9 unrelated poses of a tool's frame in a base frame.
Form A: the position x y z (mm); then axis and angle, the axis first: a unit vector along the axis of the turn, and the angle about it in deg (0 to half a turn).
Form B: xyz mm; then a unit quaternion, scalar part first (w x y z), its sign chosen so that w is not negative. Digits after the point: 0 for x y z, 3 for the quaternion.
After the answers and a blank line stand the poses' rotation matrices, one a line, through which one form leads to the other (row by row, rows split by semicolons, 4 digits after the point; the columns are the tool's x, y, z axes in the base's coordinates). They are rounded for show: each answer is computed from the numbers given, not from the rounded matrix.
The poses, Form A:
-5 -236 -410 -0.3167 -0.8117 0.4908 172.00
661 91 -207 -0.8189 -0.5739 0.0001 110.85
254 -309 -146 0.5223 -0.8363 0.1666 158.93
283 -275 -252 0.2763 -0.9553 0.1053 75.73
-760 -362 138 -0.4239 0.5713 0.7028 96.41
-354 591 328 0.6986 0.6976 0.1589 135.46
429 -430 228 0.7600 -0.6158 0.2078 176.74
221 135 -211 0.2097 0.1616 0.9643 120.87
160 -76 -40 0.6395 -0.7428 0.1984 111.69
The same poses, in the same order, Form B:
-5 -236 -410 0.070 -0.316 -0.810 0.490
661 91 -207 0.567 -0.674 -0.473 0.000
254 -309 -146 0.183 0.514 -0.822 0.164
283 -275 -252 0.789 0.170 -0.586 0.065
-760 -362 138 0.666 -0.316 0.426 0.524
-354 591 328 0.379 0.647 0.646 0.147
429 -430 228 0.028 0.760 -0.616 0.208
221 135 -211 0.493 0.182 0.141 0.839
160 -76 -40 0.561 0.529 -0.615 0.164

-0.7907 0.4433 -0.4223; 0.5799 0.3210 -0.7488; -0.1964 -0.8369 -0.5109
0.5534 0.6372 -0.5364; 0.6374 0.0907 0.7652; 0.5362 -0.7654 -0.3559
-0.4058 -0.9043 -0.1324; -0.7845 0.4190 -0.4571; 0.4689 -0.0816 -0.8795
0.3040 -0.3009 -0.9039; -0.0968 0.9341 -0.3436; 0.9477 0.1920 0.2548
0.0881 -0.9676 0.2366; 0.4292 0.2512 0.8676; -0.8989 0.0251 0.4374
0.1232 0.7233 0.6795; 0.9462 0.1208 -0.3001; -0.2992 0.6799 -0.6695
0.1559 -0.9471 0.2806; -0.9235 -0.2406 -0.2989; 0.3506 -0.2125 -0.9121
-0.4466 -0.7764 0.4447; 0.8790 -0.4736 0.0558; 0.1673 0.4158 0.8939
0.1905 -0.8349 -0.5164; -0.4662 0.3860 -0.7960; 0.8639 0.3924 -0.3157

